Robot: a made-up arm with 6 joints. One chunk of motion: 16 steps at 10 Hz.
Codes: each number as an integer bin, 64 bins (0 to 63) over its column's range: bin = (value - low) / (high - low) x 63, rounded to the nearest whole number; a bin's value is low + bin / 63 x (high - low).
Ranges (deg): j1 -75..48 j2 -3..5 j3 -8..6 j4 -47..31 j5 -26..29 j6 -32..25
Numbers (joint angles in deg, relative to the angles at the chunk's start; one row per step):
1: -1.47 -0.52 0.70 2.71 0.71 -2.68
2: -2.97 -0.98 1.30 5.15 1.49 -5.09
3: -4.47 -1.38 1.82 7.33 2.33 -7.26
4: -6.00 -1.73 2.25 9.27 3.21 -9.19
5: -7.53 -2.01 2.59 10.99 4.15 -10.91
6: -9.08 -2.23 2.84 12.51 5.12 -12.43
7: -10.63 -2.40 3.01 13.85 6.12 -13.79
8: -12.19 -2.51 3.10 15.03 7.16 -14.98
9: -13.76 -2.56 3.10 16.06 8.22 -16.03
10: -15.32 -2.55 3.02 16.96 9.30 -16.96
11: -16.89 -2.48 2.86 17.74 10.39 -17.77
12: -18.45 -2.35 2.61 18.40 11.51 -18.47
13: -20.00 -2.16 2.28 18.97 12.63 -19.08
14: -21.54 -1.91 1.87 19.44 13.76 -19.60
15: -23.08 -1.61 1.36 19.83 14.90 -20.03
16: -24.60 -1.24 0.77 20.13 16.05 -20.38
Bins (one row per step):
1: 38 20 39 40 31 32
2: 37 16 42 42 31 30
3: 36 13 44 44 32 27
4: 35 10 46 45 33 25
5: 35 8 48 47 35 23
6: 34 6 49 48 36 22
7: 33 5 50 49 37 20
8: 32 4 50 50 38 19
9: 31 3 50 51 39 18
10: 31 4 50 52 40 17
11: 30 4 49 52 42 16
12: 29 5 48 53 43 15
13: 28 7 46 53 44 14
14: 27 9 44 54 46 14
15: 27 11 42 54 47 13
16: 26 14 39 54 48 13

